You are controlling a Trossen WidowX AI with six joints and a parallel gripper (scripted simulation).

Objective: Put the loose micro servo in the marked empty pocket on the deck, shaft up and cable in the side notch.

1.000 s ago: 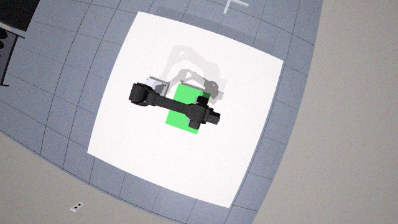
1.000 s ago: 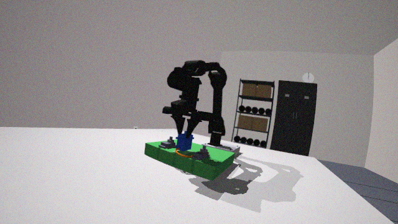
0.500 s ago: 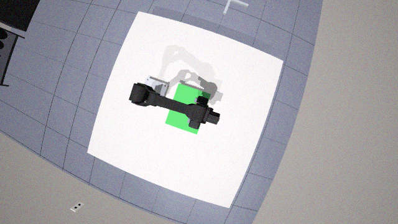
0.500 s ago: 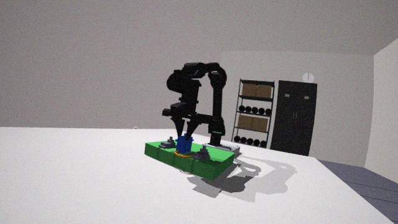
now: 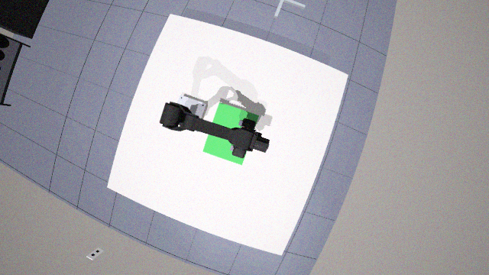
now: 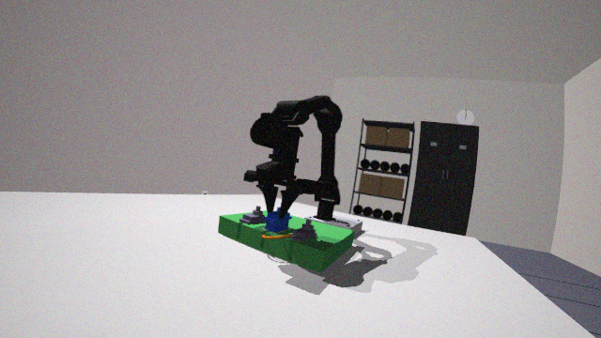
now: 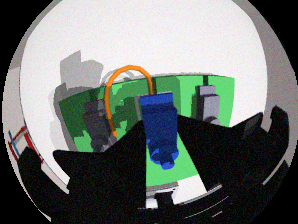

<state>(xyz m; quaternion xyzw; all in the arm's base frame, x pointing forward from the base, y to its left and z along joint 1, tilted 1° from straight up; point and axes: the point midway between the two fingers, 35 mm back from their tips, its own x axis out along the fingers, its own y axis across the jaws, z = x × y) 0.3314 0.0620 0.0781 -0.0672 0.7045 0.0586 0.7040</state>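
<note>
The green deck lies 12 cm behind my gripper tip, 5 cm below it and 2 cm to the right of it.
</note>
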